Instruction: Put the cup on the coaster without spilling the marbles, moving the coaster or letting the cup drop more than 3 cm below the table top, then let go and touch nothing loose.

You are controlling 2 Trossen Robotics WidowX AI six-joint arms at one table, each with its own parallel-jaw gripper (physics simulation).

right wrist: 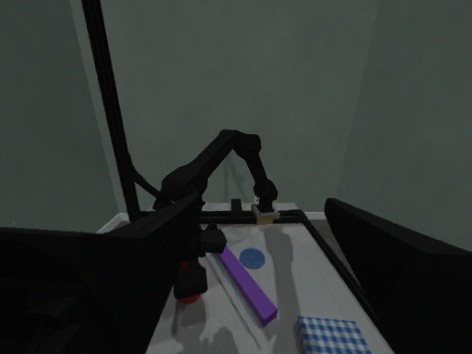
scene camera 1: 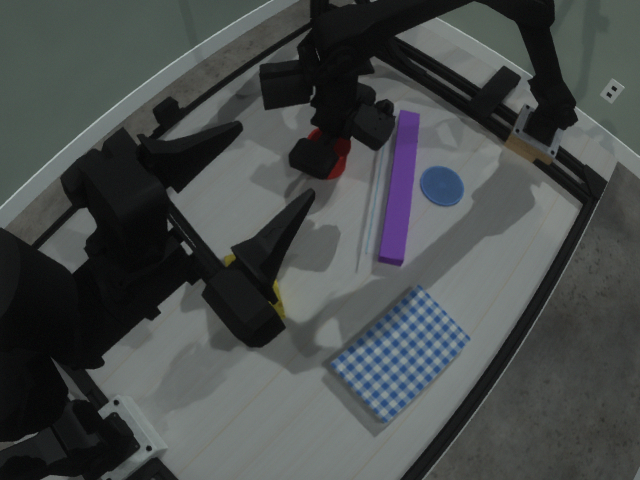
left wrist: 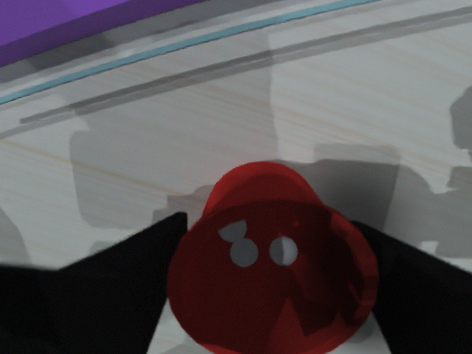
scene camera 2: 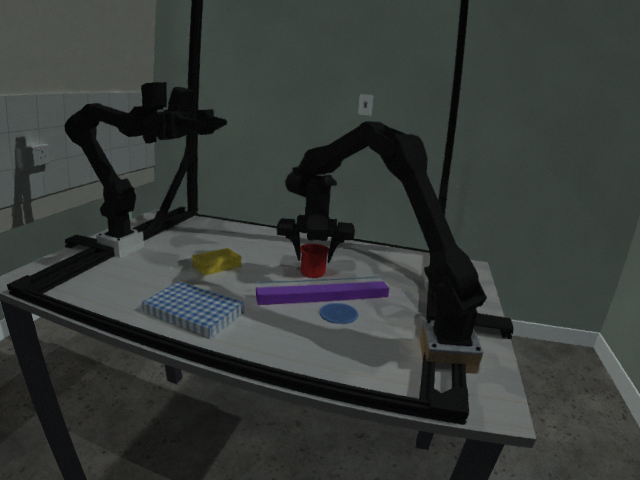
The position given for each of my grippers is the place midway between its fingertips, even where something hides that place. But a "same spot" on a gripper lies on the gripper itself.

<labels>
my left gripper: right wrist 192, 280; scene camera 1 333, 155; left wrist; scene camera 2
my right gripper: right wrist; scene camera 1; scene camera 2 216, 123; not seen in the left wrist view (out of frame)
same spot on my left gripper: (left wrist: 120, 292) = (scene camera 2: 331, 245)
same spot on my right gripper: (right wrist: 68, 285) = (scene camera 1: 153, 160)
</labels>
